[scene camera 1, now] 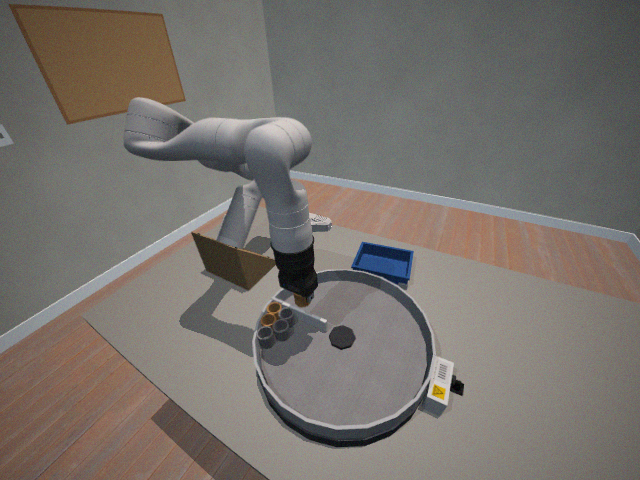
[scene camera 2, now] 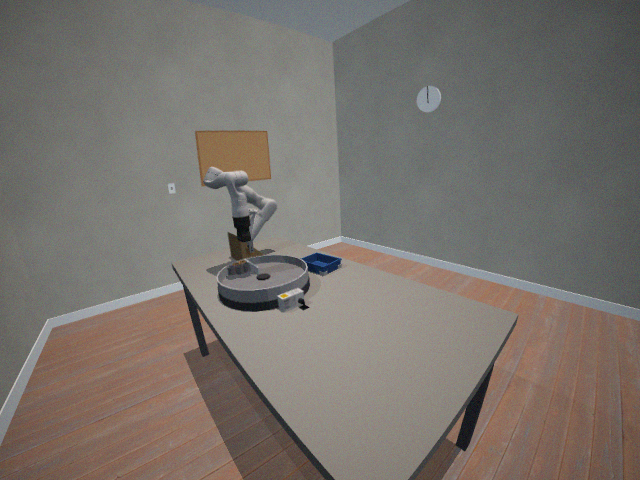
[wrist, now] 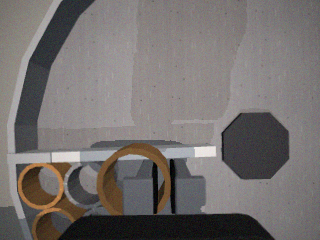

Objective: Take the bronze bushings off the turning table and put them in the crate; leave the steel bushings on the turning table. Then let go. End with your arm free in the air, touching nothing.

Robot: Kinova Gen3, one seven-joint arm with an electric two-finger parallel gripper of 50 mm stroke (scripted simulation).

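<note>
The wrist view includes my gripper. Visible in the scene along with the gripper: a blue crate and a round grey turning table.
</note>
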